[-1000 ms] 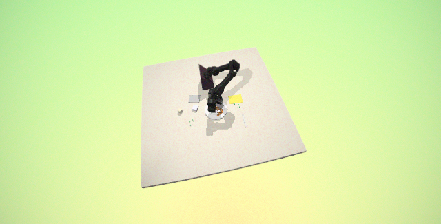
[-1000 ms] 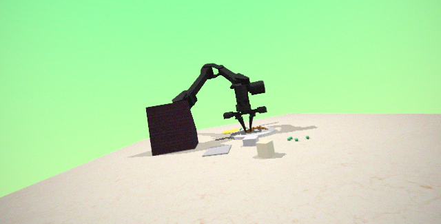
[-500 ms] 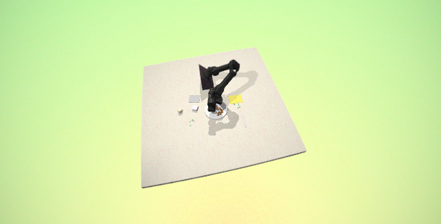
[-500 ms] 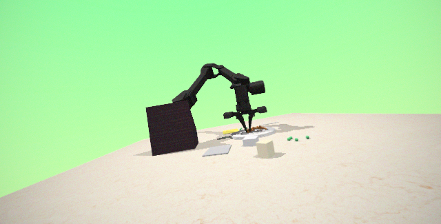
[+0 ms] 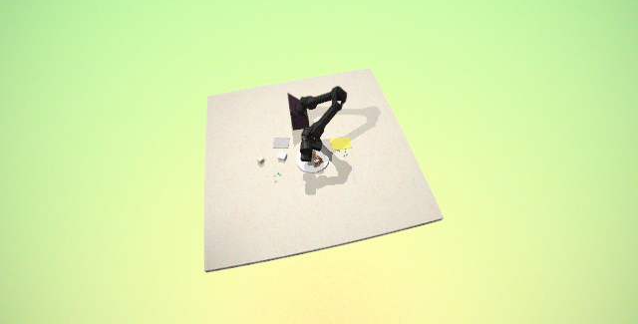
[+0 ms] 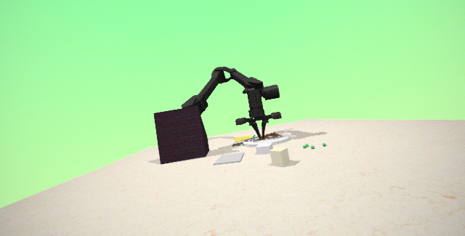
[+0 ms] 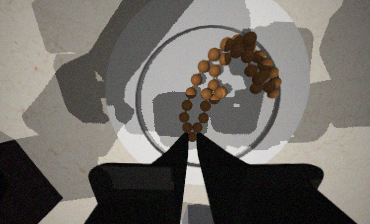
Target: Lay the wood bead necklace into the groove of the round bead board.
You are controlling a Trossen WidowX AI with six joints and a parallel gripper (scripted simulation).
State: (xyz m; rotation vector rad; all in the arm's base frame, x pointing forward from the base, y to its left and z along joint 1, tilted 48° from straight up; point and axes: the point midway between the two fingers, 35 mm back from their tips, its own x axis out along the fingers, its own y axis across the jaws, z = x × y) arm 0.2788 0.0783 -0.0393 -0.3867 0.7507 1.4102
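The round white bead board lies 2 cm ahead of my gripper tip, 2 cm to the left of it and 1 cm below it. Also, from my gripper tip: cream cube (1 cm behind, 29 cm to the right); then yellow card (7 cm behind, 21 cm to the left, 1 cm below); then grey flat plate (14 cm behind, 16 cm to the right, 1 cm below).
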